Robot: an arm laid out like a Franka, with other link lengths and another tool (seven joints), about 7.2 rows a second.
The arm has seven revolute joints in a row. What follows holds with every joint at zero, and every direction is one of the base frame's.
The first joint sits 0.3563 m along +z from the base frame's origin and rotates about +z.
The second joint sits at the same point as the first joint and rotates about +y.
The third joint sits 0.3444 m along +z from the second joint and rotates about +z.
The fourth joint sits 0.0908 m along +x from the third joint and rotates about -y.
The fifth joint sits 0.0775 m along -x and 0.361 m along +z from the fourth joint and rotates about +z.
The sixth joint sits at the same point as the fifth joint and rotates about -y.
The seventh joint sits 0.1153 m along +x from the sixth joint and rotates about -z.
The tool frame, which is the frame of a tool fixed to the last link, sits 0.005 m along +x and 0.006 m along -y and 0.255 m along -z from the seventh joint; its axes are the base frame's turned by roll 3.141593, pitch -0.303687 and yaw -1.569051 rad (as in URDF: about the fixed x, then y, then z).
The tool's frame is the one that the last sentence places.
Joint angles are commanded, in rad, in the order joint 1, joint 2, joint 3, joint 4, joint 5, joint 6, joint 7. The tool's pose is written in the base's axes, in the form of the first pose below.
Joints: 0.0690, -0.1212, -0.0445, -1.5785, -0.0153, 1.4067, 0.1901
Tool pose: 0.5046 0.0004 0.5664 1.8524 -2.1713 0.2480
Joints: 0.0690, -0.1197, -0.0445, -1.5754, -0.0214, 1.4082, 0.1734
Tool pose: 0.5059 -0.0011 0.5672 1.8684 -2.1565 0.2597
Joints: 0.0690, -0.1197, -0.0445, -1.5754, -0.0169, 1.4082, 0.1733
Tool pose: 0.5058 0.0001 0.5672 1.8715 -2.1582 0.2551
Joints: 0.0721, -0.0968, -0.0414, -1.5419, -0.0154, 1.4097, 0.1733
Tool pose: 0.5157 0.0041 0.5710 1.8820 -2.1609 0.2678
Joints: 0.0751, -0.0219, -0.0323, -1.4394, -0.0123, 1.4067, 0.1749
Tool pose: 0.5445 0.0130 0.5781 1.9009 -2.1676 0.2940
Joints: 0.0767, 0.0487, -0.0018, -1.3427, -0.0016, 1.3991, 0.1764
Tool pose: 0.5689 0.0355 0.5825 1.9480 -2.1559 0.3071
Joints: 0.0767, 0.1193, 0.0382, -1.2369, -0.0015, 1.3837, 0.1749
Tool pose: 0.5905 0.0597 0.5884 2.0032 -2.1335 0.3276
